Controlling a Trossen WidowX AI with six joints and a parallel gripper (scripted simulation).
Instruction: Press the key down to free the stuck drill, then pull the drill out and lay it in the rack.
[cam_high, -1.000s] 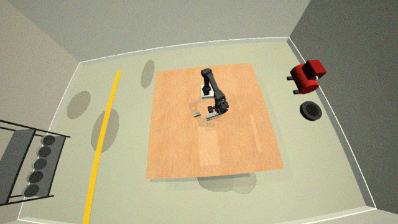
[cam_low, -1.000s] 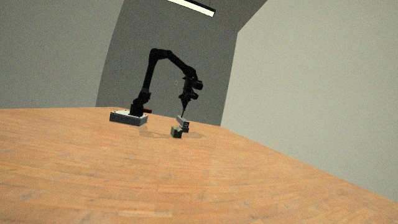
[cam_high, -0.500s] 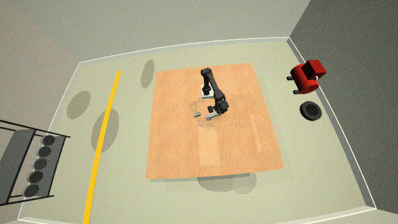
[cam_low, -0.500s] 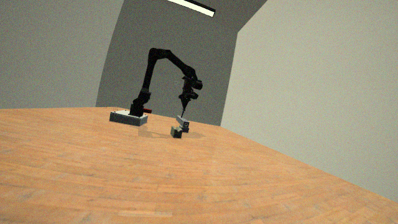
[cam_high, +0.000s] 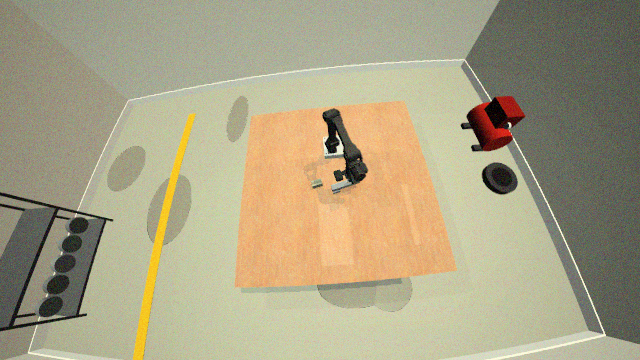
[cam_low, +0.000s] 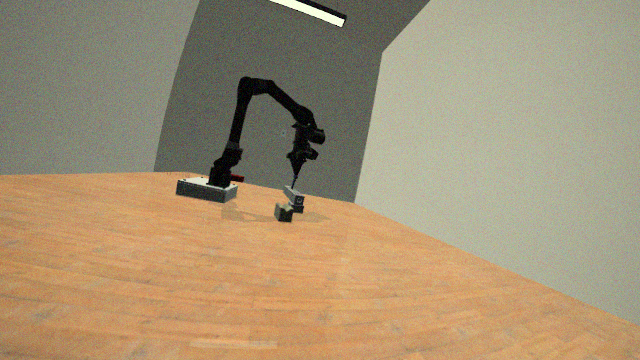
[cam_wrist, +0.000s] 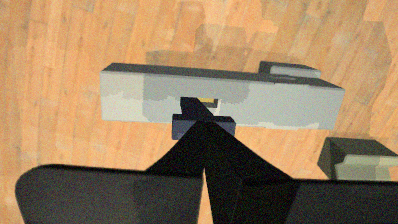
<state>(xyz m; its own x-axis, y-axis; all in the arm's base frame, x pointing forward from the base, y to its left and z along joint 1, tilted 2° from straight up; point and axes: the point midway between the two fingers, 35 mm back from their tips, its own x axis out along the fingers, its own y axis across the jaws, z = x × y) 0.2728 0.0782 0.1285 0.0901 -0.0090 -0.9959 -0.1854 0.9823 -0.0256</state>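
Right now the drill is 50 mm to the right of my gripper tip and 80 mm below it. Also, from my gripper tip: rack (40 mm behind, 210 mm to the right, 120 mm below); grey housing block (30 mm to the right, 90 mm below).
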